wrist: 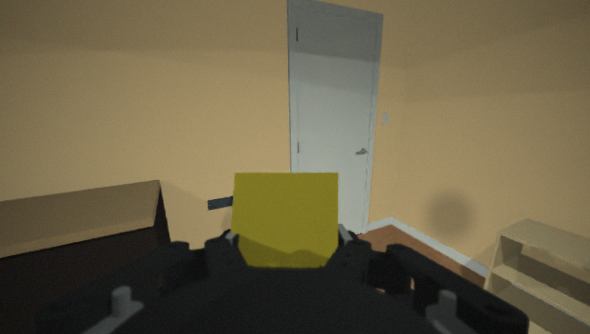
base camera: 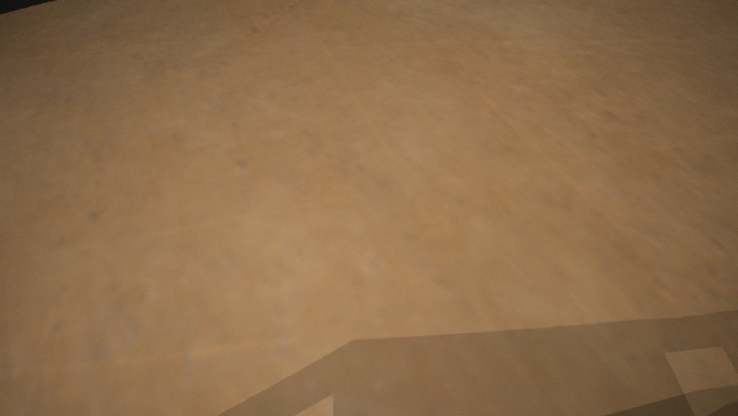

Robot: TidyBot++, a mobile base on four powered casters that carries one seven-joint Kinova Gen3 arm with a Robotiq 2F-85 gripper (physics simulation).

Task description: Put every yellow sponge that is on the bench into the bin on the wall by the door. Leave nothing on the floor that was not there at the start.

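Places are measured from the arm's base along level axes (x ahead, y left, z up), in centimetres.
Pixels of known places: gripper, fingertip midpoint: [wrist: 289, 236].
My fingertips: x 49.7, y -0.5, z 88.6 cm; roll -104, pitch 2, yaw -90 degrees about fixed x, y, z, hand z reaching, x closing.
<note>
Behind a point stands the place of what it marks.
My gripper [wrist: 289, 236] @(x 49.7, y -0.5, z 88.6 cm) is shut on a yellow sponge [wrist: 286, 215] @(x 47.1, y -0.4, z 91.6 cm), which stands up between the fingertips at the centre of the wrist view. The door [wrist: 332, 100] @(x 238.3, y -34.6, z 100.0 cm) is pale grey and stands behind the sponge, a little to the right. A short dark strip [wrist: 219, 203] @(x 196.6, y 56.1, z 25.6 cm) is on the wall just left of the sponge. A tiny bit of blue shows at its right end; the rest of the bin cannot be made out behind the sponge. The bench does not show in either view.
A large dark cabinet [wrist: 80, 280] @(x 113.9, y 88.0, z 29.0 cm) with a tan top stands at the lower left of the wrist view. A beige shelf unit [wrist: 545, 234] @(x 152.8, y -149.4, z 21.3 cm) stands at the lower right. Brown floor [base camera: 361, 180] @(x 49.1, y -0.3, z -39.6 cm) [wrist: 397, 240] @(x 242.4, y -106.5, z -39.7 cm) shows in both views, with shadows across the near part in the base camera view.
</note>
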